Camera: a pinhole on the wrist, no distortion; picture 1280 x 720 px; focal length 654.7 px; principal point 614.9 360.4 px. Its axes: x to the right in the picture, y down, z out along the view. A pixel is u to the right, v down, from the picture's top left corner.
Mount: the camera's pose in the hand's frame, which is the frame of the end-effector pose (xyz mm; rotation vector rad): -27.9 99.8 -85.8 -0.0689 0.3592 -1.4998
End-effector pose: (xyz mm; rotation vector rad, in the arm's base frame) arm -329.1 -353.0 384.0 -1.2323 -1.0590 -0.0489
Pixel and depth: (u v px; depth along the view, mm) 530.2 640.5 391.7
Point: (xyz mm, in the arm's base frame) -301.7 -4.2 462.6
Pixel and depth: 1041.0 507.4 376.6
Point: -474.9 -194.7 631.0
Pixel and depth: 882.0 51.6 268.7
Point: -518.3 -273.6 373.1
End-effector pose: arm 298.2 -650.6 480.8 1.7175 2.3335 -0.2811
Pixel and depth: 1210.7 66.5 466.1
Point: -49.4 -948.3 199.8
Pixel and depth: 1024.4 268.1 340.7
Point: 140.4 -738.0 277.2
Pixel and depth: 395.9 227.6 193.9
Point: 431.5 -661.0 367.9
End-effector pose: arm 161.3 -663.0 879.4 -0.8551 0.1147 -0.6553
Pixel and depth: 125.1 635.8 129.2
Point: 307.3 -585.6 786.3
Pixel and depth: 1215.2 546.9 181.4
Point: 191.8 -723.7 985.0
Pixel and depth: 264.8 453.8 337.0
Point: 442.6 -450.4 903.0
